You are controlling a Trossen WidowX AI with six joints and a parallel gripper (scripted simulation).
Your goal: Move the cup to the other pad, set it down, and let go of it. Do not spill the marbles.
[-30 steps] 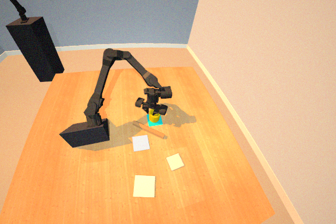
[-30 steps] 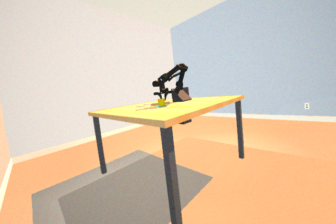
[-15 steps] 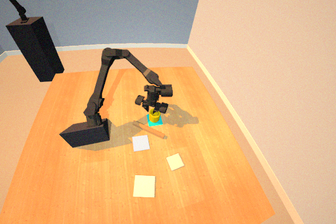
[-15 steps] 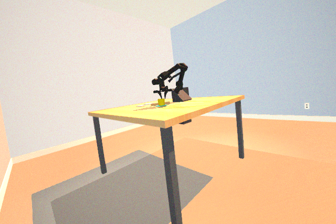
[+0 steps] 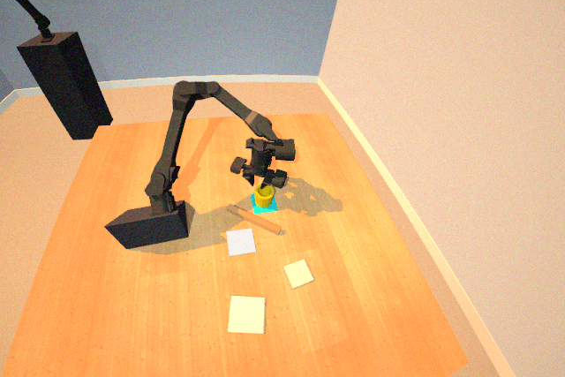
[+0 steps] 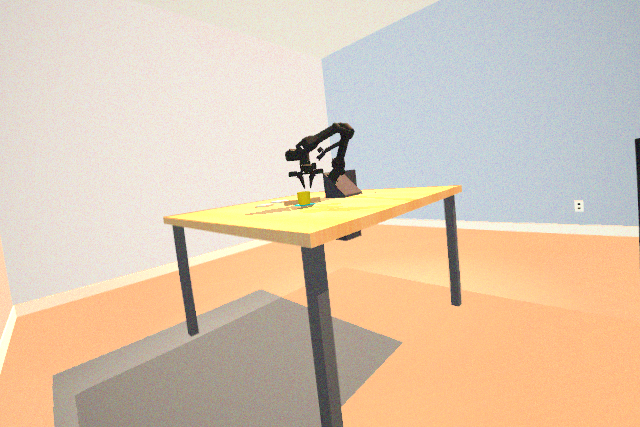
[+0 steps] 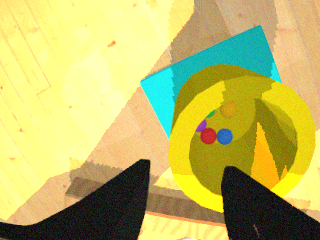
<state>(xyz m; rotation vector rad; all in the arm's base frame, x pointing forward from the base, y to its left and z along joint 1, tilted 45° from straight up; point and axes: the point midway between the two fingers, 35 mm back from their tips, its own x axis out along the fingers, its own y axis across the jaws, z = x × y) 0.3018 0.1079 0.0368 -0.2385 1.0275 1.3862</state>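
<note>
My gripper tip is now 5 cm above the yellow cup, 2 cm short of it and 1 cm to the left of it. From my gripper tip the other things lie so: cyan pad: 10 cm below, 3 cm ahead, 1 cm to the right; wooden stick: 9 cm to the right, 8 cm below, 2 cm behind.
</note>
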